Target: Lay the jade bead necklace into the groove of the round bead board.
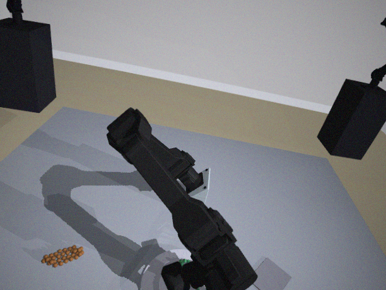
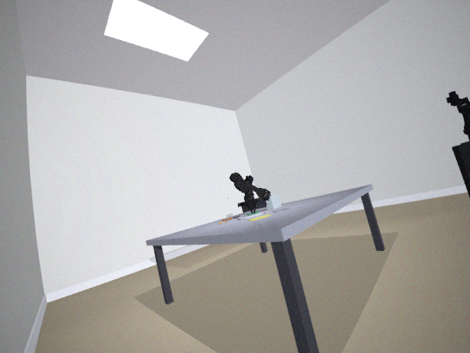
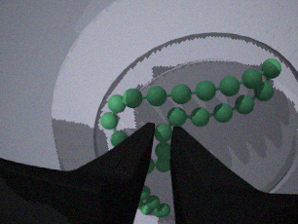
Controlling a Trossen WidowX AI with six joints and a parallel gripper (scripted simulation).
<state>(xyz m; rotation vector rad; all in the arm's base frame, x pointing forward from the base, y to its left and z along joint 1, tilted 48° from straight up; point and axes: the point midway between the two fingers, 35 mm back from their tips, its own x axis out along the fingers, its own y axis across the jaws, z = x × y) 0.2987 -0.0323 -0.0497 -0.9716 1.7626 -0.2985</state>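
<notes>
The round bead board lies 3 cm to the right of my gripper tip and 1 cm below it. The rest, counted from my gripper tip: yellow strip: 20 cm ahead, 19 cm to the left, 1 cm below; flat grey square: 5 cm behind, 20 cm to the left, 1 cm below.
</notes>
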